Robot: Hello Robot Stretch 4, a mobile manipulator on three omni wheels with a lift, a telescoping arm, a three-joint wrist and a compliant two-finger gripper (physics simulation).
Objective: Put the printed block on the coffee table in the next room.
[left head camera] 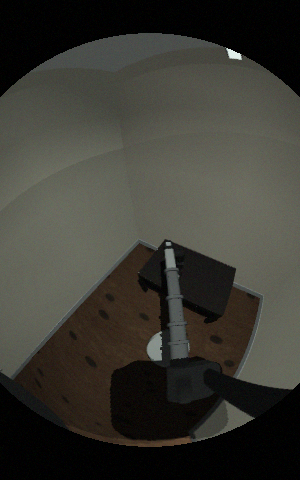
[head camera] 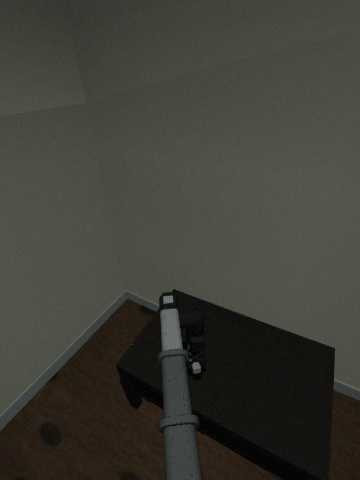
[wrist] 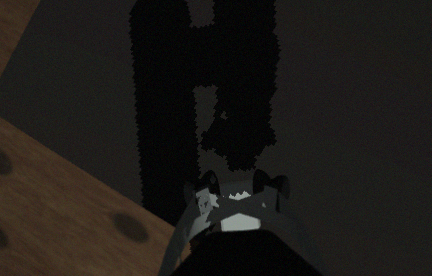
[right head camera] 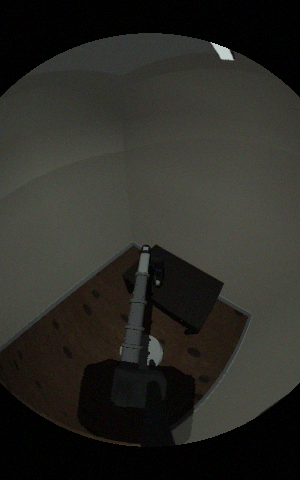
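Pixels of known places: gripper, fingertip midpoint: [head camera: 195, 366] [wrist: 235, 185] [right head camera: 157, 281]; robot's base, link origin: [left head camera: 167, 347] [right head camera: 142, 351].
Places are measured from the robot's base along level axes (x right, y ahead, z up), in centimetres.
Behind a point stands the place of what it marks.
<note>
The dark coffee table [head camera: 270, 370] @[x 42.8, y 61.3, z 42.3 cm] [left head camera: 210, 285] @[x 42.3, y 52.9, z 42.2 cm] [right head camera: 190, 295] @[x 40.3, y 54.4, z 42.3 cm] [wrist: 360, 125] @[x 25.5, y 66.5, z 42.3 cm] stands near the room corner, under the far end of my arm. My gripper [head camera: 196, 371] @[x 8.6, y 61.9, z 53.4 cm] [right head camera: 158, 283] @[x 8.6, y 61.9, z 53.4 cm] [wrist: 235, 185] @[x 8.6, y 61.9, z 53.4 cm] points down over the left part of the tabletop. In the wrist view its two dark fingertips stand apart, shut on the grey printed block [wrist: 237, 188] @[x 8.8, y 62.2, z 56.2 cm], which shows dimly between them. The block's print cannot be made out, and its lower part is hidden by the gripper. The height of the block above the tabletop is hard to tell.
My telescoping arm [head camera: 175, 387] @[x -0.1, y 35.3, z 95.3 cm] [left head camera: 175, 305] @[x -0.1, y 24.3, z 95.6 cm] [right head camera: 137, 305] @[x 0.3, y 26.3, z 95.6 cm] reaches across the table's left front edge. Walls meet behind the table, with pale baseboards along them. Brown floor [wrist: 75, 200] @[x -42.3, y 47.4, z -2.8 cm] with dark spots shows left of the table. Dark arm shadows lie on the tabletop.
</note>
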